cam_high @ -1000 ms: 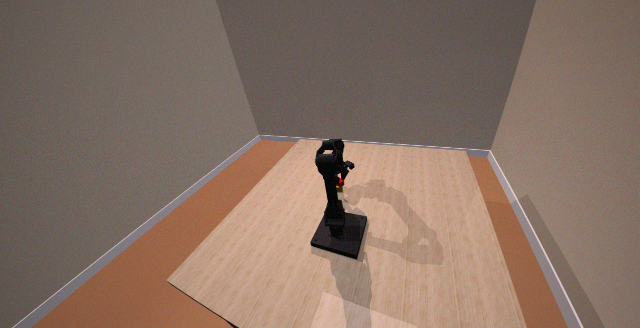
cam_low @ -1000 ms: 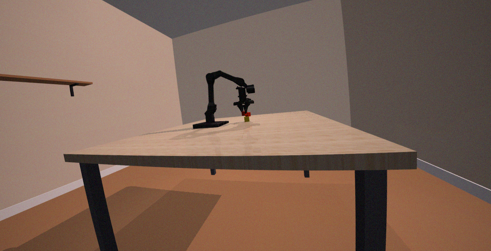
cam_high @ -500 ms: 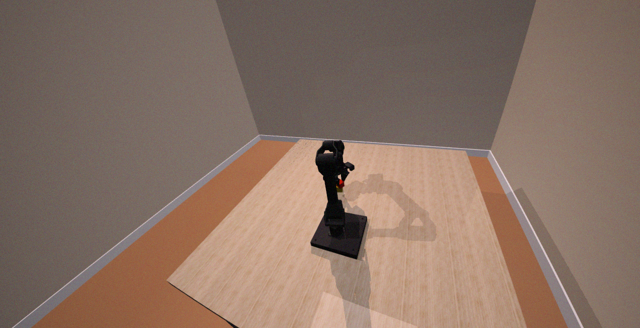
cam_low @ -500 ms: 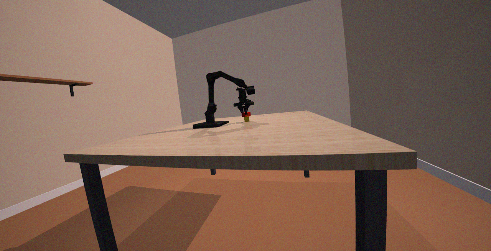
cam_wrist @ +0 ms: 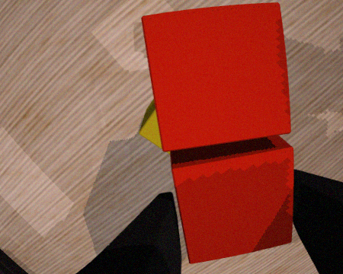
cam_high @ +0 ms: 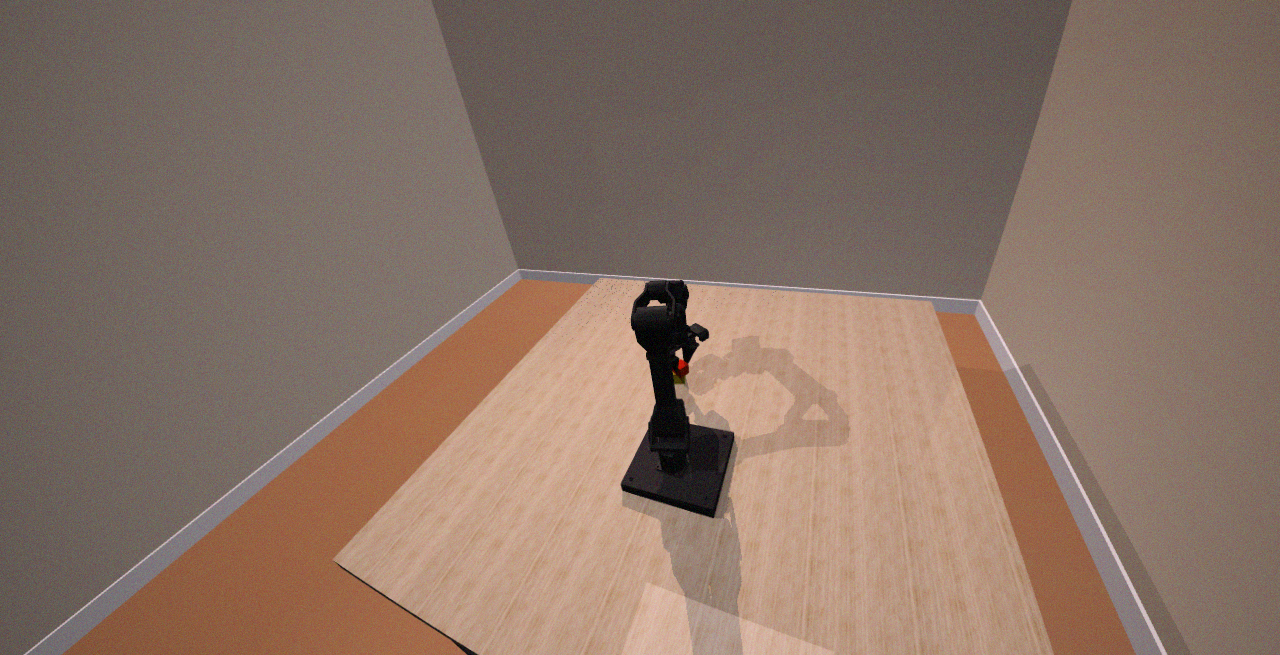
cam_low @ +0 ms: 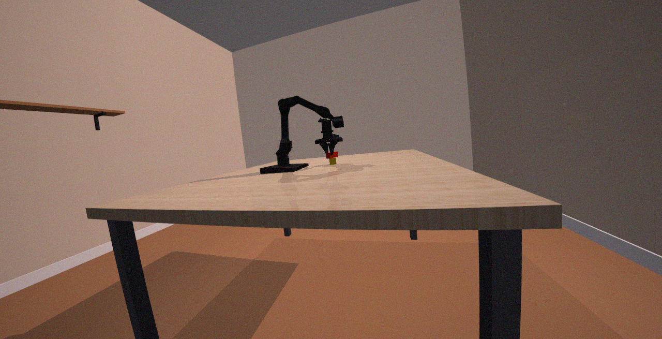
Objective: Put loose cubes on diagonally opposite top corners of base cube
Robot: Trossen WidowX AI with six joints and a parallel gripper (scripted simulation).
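Right now the yellow cube is 10 mm ahead of my gripper tip, 20 mm to the left of it and 40 mm below it.
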